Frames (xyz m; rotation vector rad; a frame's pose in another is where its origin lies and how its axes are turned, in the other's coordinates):
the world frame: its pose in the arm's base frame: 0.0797 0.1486 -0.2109 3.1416 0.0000 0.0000
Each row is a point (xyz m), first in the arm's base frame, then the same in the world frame.
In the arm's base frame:
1: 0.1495 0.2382 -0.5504
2: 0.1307 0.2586 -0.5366
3: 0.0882 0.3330 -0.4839
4: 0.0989 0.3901 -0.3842
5: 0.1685 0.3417 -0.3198
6: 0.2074 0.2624 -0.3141
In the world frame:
1: 0.0698 -0.0896 0.3395
2: 0.0510 -0.1100 0.3257
3: 0.0085 -0.1844 0.2730
4: 0.0192 -0.2415 0.1733
5: 0.0888 -0.1931 0.1089
6: 0.1277 -0.1138 0.1032

